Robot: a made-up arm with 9 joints.
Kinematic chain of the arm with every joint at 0, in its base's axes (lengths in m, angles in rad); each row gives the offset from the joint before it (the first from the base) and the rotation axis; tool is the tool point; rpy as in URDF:
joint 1: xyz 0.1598 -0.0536 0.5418 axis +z
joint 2: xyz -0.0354 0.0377 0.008 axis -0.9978 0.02 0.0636
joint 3: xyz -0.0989 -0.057 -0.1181 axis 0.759 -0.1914 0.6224
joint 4: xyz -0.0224 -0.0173 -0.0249 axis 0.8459 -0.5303 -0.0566
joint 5: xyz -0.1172 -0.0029 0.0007 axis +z
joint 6: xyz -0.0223 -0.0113 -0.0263 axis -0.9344 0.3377 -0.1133
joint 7: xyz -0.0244 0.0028 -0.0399 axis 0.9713 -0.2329 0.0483
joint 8: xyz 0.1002 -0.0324 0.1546 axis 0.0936 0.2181 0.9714
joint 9: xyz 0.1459 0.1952 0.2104 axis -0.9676 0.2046 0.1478
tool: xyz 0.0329 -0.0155 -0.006 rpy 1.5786 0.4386 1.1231
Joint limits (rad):
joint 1: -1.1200..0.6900
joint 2: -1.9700..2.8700
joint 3: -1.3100..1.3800
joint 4: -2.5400..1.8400
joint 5: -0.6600..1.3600
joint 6: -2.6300..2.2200
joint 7: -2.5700..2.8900
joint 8: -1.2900..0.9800
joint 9: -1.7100..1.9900
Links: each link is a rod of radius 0.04 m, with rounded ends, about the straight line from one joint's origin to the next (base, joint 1, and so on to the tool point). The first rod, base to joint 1, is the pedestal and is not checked.
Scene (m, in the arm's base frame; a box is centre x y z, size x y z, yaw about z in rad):
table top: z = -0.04
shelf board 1: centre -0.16 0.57 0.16 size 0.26 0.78 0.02 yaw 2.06
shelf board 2: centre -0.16 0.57 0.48 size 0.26 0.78 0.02 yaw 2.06
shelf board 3: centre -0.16 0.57 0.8 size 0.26 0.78 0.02 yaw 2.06
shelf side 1: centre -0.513 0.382 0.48 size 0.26 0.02 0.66 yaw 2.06
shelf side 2: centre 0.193 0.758 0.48 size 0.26 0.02 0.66 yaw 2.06
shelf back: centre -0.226 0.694 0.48 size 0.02 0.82 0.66 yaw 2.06
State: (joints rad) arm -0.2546 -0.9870 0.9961 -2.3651 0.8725 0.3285 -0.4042 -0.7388 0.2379
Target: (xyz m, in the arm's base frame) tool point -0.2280 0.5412 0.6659
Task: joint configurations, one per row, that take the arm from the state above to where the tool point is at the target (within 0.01 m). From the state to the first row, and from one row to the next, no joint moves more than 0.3 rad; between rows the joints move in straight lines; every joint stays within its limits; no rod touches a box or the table.
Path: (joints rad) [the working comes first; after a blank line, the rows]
Joints at the target: 0.2951 -1.9700 0.9939 -1.5822 1.3600 -1.3443 1.7079 -1.2900 0.3156
Straight joint move there: touches shelf board 2.

1: -0.1239 -0.7606 0.9563 -2.3029 0.7189 0.2466 -0.2692 -0.7793 0.2250
2: 0.0068 -0.5342 0.9164 -2.2407 0.5653 0.1646 -0.1342 -0.8198 0.2121
3: 0.1375 -0.3079 0.8766 -2.1785 0.4117 0.0827 0.0008 -0.8602 0.1992
4: 0.2756 -0.5311 0.9902 -1.9495 0.6488 -0.1933 0.2777 -0.8573 0.2147
5: 0.4137 -0.7544 1.1038 -1.7206 0.8859 -0.4692 0.5547 -0.8543 0.2302
6: 0.5519 -0.9776 1.2173 -1.4916 1.1229 -0.7452 0.8317 -0.8514 0.2457
7: 0.6900 -1.2009 1.3309 -1.2627 1.3600 -1.0212 1.1087 -0.8485 0.2612
8: 0.5584 -1.4573 1.2186 -1.3692 1.3600 -1.1289 1.3084 -0.9956 0.2793
9: 0.4267 -1.7136 1.1062 -1.4757 1.3600 -1.2366 1.5081 -1.1428 0.2975
10: 0.2951 -1.9700 0.9939 -1.5822 1.3600 -1.3443 1.7079 -1.2900 0.3156

